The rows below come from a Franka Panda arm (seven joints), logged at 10 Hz.
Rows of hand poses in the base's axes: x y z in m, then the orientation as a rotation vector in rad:
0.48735, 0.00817, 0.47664, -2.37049, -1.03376, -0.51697
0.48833, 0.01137, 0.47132, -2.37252, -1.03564, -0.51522
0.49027, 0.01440, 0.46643, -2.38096, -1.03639, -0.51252
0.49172, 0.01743, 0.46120, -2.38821, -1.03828, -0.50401
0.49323, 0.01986, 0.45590, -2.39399, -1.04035, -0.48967
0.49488, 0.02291, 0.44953, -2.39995, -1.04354, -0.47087
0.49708, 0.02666, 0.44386, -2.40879, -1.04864, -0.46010
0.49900, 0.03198, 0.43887, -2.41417, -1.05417, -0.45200
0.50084, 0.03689, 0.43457, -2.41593, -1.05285, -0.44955
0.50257, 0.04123, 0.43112, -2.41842, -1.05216, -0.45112
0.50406, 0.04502, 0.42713, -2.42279, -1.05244, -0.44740
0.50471, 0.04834, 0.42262, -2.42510, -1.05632, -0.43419
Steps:
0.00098, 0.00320, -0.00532, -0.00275, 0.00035, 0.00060
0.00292, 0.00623, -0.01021, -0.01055, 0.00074, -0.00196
0.00437, 0.00926, -0.01544, -0.01864, 0.00501, -0.00211
0.00588, 0.01169, -0.02074, -0.02640, 0.01349, -0.00032
0.00753, 0.01474, -0.02711, -0.03551, 0.02463, 0.00296
0.00973, 0.01849, -0.03278, -0.04673, 0.02910, 0.00440
0.01165, 0.02381, -0.03777, -0.05484, 0.03210, 0.00696
0.01349, 0.02872, -0.04207, -0.05614, 0.03391, 0.00598
0.01522, 0.03306, -0.04552, -0.05770, 0.03264, 0.00420
0.01671, 0.03685, -0.04951, -0.06207, 0.03440, 0.00328
0.01736, 0.04017, -0.05402, -0.06772, 0.04189, 0.00726

